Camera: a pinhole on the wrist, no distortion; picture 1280 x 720 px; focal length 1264.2 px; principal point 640.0 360.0 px. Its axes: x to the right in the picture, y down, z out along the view. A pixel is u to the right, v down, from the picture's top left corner.
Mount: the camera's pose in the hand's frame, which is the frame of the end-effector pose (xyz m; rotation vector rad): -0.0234 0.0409 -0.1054 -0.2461 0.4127 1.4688
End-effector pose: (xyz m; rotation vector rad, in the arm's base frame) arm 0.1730 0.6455 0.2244 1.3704 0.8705 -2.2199
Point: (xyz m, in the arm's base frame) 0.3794 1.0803 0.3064
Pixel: behind the camera
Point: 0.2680 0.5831 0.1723
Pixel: 1214 177
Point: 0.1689 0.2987 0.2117
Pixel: 815 400
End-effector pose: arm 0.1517 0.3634 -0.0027 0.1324 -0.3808 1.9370
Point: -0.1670 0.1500 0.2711
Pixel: 774 439
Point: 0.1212 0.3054 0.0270
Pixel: 65 555
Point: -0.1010 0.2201 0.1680
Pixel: 803 385
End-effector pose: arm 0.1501 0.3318 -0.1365 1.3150 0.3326 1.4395
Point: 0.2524 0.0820 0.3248
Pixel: 945 348
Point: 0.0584 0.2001 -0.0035
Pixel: outside the picture
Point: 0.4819 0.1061 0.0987
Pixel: 208 411
